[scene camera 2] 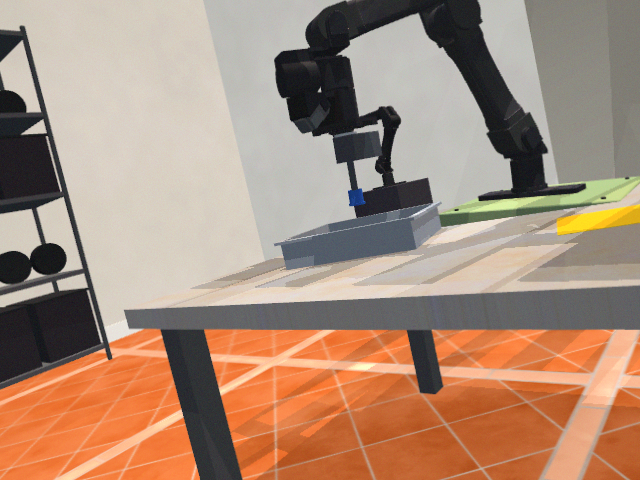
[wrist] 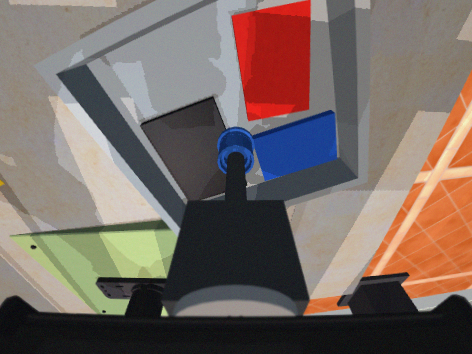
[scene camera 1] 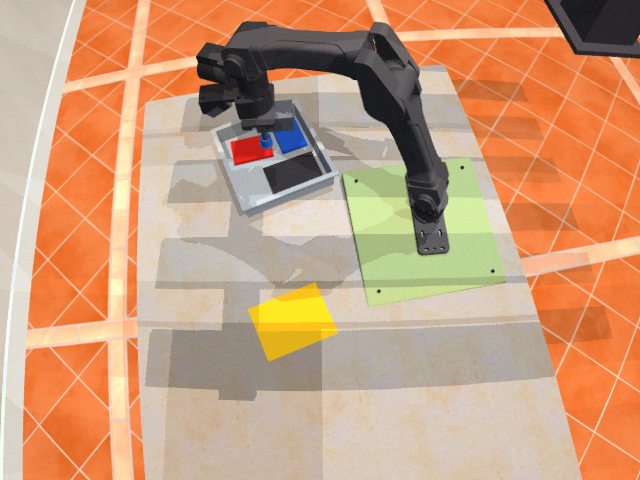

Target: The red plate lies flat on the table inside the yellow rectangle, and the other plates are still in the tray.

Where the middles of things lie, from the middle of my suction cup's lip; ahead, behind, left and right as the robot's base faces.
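My suction cup is 40 mm to the left of the red plate (scene camera 1: 246,150), 40 mm short of it and 80 mm above it. Counting from my suction cup, you'd find the black plate (scene camera 1: 294,171) 40 mm to the left, 50 mm behind and 80 mm below. The blue plate (wrist: 311,141) is 80 mm to the right of my suction cup, 50 mm behind it and 80 mm below it, and the grey tray (scene camera 2: 406,229) is 10 mm behind my suction cup and 70 mm below it.
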